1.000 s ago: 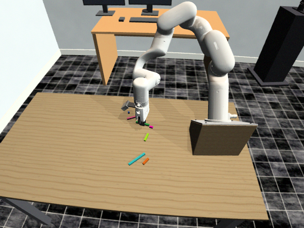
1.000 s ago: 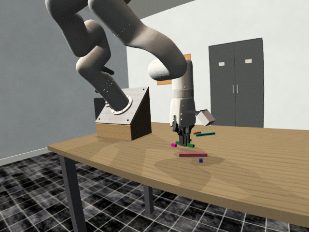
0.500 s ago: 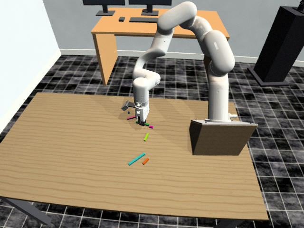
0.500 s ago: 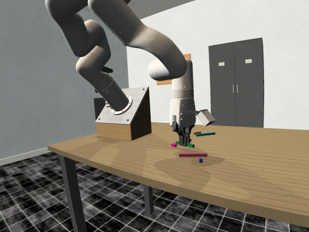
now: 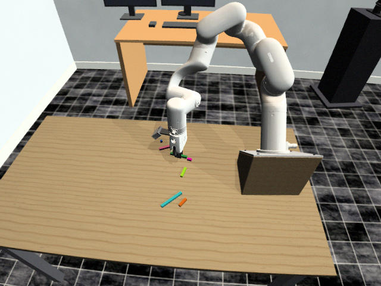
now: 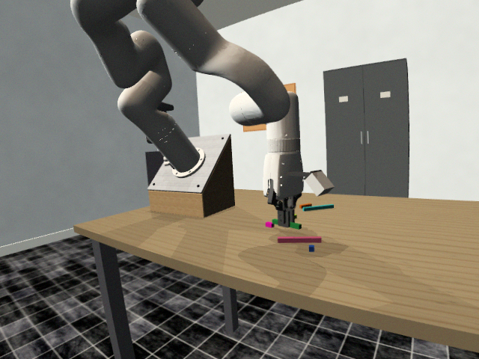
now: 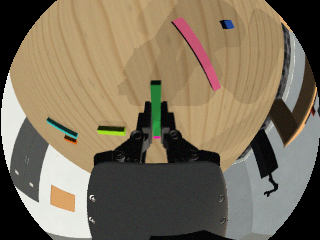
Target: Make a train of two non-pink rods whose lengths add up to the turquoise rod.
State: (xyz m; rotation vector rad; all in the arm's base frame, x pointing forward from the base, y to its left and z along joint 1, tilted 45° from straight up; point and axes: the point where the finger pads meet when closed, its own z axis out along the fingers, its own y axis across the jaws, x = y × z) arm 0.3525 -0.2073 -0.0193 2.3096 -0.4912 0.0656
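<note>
Right now my hand is 5 cm past the magenta rod, 2 cm to the right of it and 3 cm above it. From my hand the other things lie so: lime rod (2 cm behind, 9 cm to the left, 3 cm below); then pink rod (5 cm ahead, 7 cm to the right, 3 cm below); then green rod (2 cm below).
</note>
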